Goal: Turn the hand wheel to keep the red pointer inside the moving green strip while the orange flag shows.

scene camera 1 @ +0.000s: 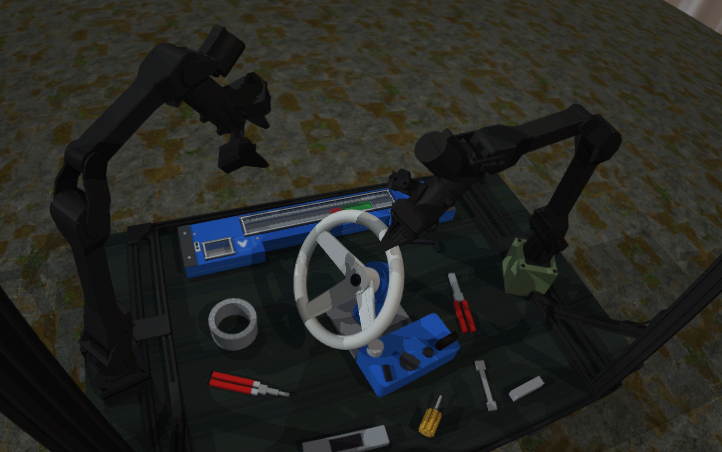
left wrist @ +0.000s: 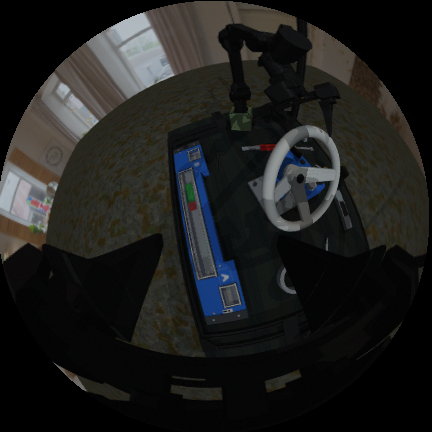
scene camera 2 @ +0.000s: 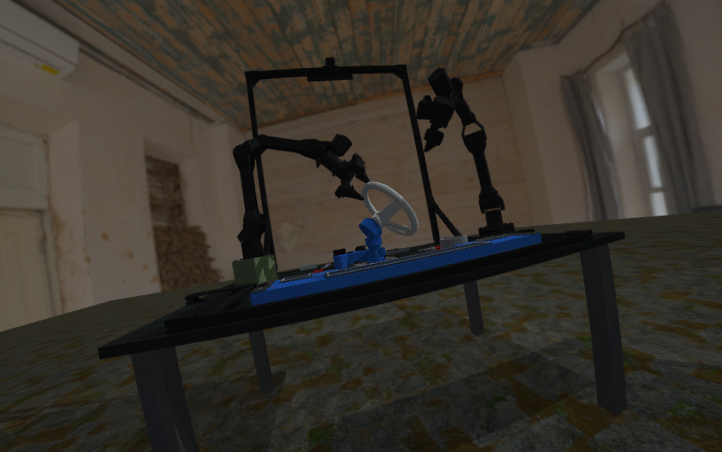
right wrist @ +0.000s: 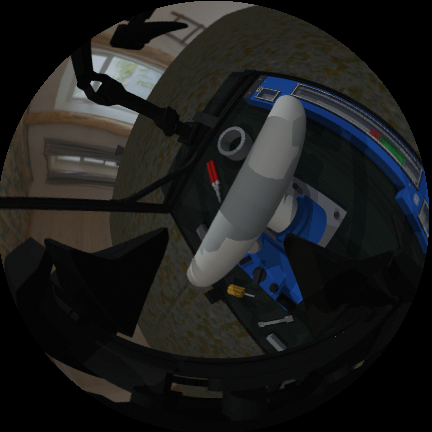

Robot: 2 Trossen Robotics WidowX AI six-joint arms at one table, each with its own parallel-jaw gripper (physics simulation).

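Places are measured from the left arm's base along level axes (x ahead, y left, z up), in centimetres.
Where they show: left gripper, fingertip midpoint: (scene camera 1: 267,146) (left wrist: 221,240) (scene camera 2: 427,143); right gripper, fingertip midpoint: (scene camera 1: 384,249) (left wrist: 310,138) (scene camera 2: 367,192); left arm's base, origin of the base link: (scene camera 1: 116,363) (scene camera 2: 495,225) (right wrist: 186,131); right arm's base, origin of the base link: (scene camera 1: 536,255) (left wrist: 240,109) (scene camera 2: 253,257).
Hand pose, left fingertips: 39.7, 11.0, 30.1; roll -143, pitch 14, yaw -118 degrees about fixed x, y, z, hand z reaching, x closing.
Each offset is from my left fingertips to the centre of the thing, as dx, dy, dz. "spot": to the spot under its first point.
The white hand wheel (scene camera 1: 299,277) (scene camera 2: 407,232) (left wrist: 269,185) (right wrist: 265,175) stands tilted on a blue column. On the blue gauge box {spot: -9.0, +14.2, -31.8} (scene camera 1: 210,229) (left wrist: 207,300), the red pointer {spot: +21.7, +5.3, -31.8} (scene camera 1: 335,210) (left wrist: 192,205) (right wrist: 375,133) sits beside the end of the green strip (scene camera 1: 359,206) (left wrist: 190,192) (right wrist: 392,150), outside it. No orange flag shows. My right gripper (scene camera 2: 364,190) (right wrist: 228,236) is open with its tips close to the wheel's rim; I cannot tell whether they touch it. My left gripper (scene camera 1: 267,146) (left wrist: 221,240) is open, high above the gauge box's side of the table, away from the wheel.
A blue control box {+10.7, -39.1, -29.8} (scene camera 1: 407,354) stands below the wheel. Around it lie a grey ring {-15.0, -11.9, -33.4} (scene camera 1: 214,333), red-handled tools {-18.3, -25.5, -35.3} (scene camera 1: 231,382) {+33.6, -31.8, -35.4} (scene camera 1: 464,315), a yellow screwdriver {+9.4, -50.0, -34.2} (scene camera 1: 430,422), a wrench {+24.0, -51.2, -35.5} (scene camera 1: 485,386) and a grey block {+30.8, -57.3, -34.8} (scene camera 1: 526,388). A green block (scene camera 1: 527,282) is at the right arm's base.
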